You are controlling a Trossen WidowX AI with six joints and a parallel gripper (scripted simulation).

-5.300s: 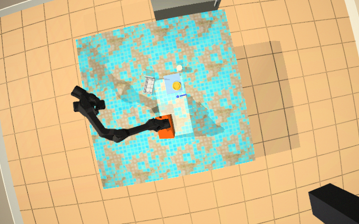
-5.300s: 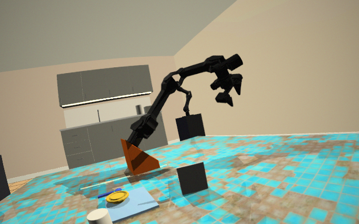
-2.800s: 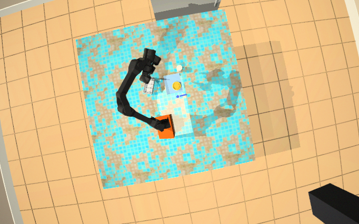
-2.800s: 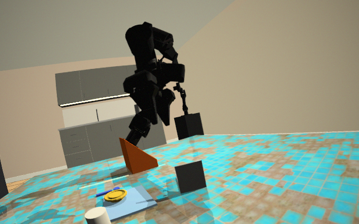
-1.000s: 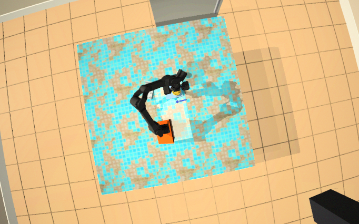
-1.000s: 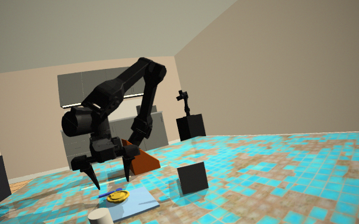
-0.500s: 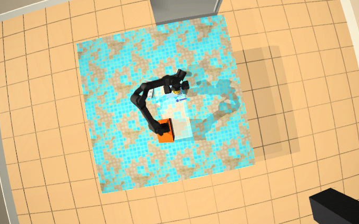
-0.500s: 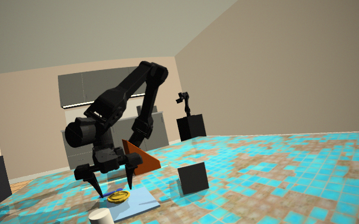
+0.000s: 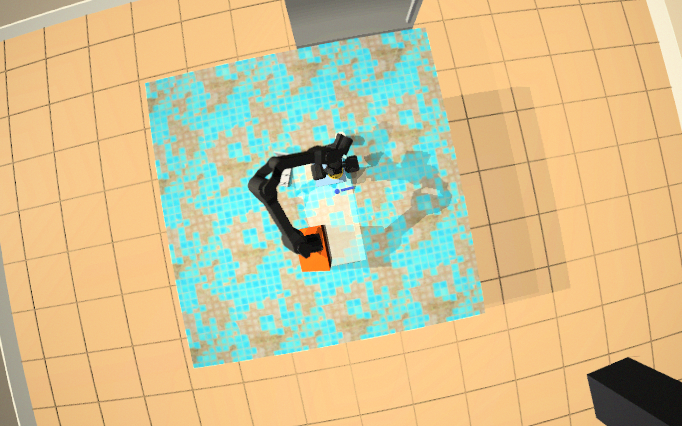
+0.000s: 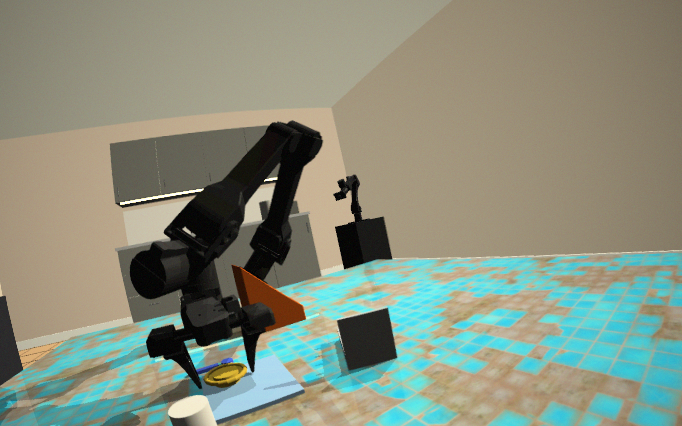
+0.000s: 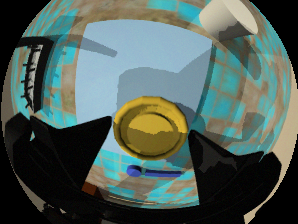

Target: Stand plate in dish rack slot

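The yellow plate lies 1 cm above my gripper tip. Round my gripper tip: blue pen 8 cm behind; then white cylinder 12 cm ahead, 6 cm to the right, 2 cm above; then light blue mat 3 cm ahead, 2 cm to the left, 1 cm below.
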